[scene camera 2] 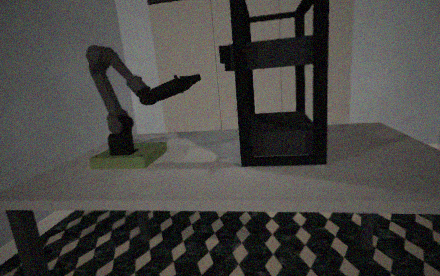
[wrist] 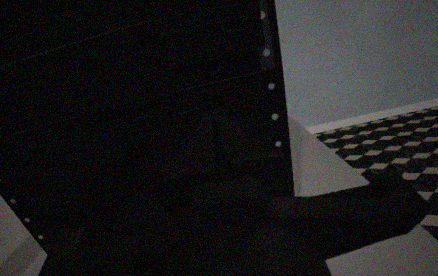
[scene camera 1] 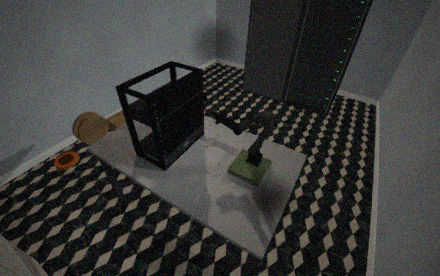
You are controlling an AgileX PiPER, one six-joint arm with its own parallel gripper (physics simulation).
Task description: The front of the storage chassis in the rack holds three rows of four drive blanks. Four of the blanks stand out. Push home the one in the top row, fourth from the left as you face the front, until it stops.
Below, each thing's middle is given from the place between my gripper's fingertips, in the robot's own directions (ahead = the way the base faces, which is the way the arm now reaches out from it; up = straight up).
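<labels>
There is the black rack (scene camera 2: pixel 282 133), and I find it 4 cm below my hand, 15 cm to the left of it and 27 cm ahead of it.
</labels>
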